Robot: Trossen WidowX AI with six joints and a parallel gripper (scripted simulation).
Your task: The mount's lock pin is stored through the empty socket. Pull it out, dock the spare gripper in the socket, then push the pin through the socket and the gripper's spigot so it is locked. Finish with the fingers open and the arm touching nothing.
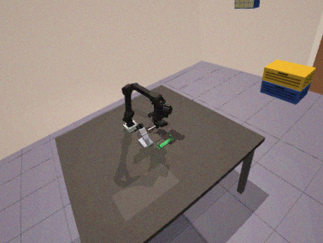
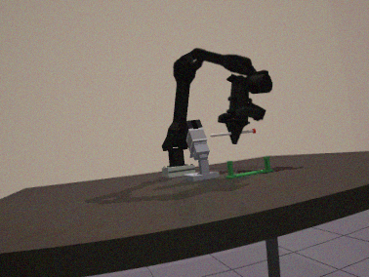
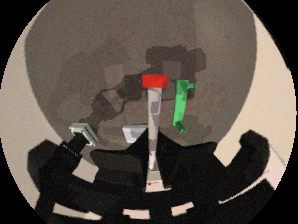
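My gripper tip is now 110 mm to the left of the grey mount, 40 mm above it and 20 mm past it. Also, from my gripper tip: green rack: 90 mm ahead, 70 mm below, 10 mm to the right; then spare gripper: 110 mm to the right, 40 mm behind, 30 mm above.
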